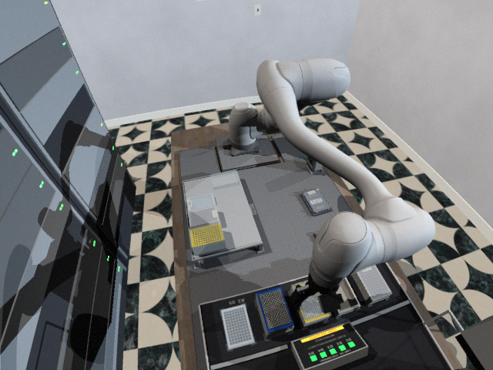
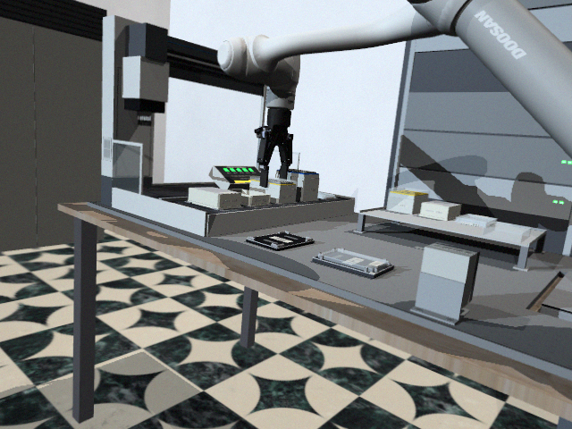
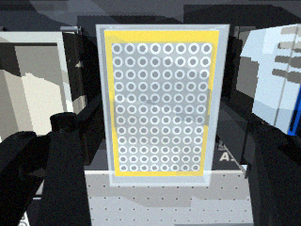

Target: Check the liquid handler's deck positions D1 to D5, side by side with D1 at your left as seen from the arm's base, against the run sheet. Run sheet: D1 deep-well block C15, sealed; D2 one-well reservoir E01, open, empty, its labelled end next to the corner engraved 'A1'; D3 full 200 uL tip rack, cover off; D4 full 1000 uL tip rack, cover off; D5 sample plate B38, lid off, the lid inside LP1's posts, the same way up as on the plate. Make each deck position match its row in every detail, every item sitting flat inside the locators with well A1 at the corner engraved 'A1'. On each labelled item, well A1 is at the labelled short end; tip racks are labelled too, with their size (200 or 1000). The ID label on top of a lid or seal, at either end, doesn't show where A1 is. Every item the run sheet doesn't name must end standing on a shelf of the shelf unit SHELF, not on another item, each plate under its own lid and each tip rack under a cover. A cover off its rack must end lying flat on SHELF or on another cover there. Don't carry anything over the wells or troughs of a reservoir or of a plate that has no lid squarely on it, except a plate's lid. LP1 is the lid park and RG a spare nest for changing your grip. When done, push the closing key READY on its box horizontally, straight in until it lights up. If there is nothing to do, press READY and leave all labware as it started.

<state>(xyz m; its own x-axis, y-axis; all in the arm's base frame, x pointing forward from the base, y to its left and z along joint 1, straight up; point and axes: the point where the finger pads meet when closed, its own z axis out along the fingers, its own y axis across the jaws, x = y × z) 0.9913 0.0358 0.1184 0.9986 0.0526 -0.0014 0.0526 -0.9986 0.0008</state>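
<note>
My hand is 130 mm to the left of the blue-rimmed tip rack. Also, from my hand: sample plate (10 mm ahead, 250 mm to the right, 70 mm below); then clear tip rack cover (10 mm below); then one-well reservoir (10 mm behind, 120 mm to the left, 60 mm below).
</note>
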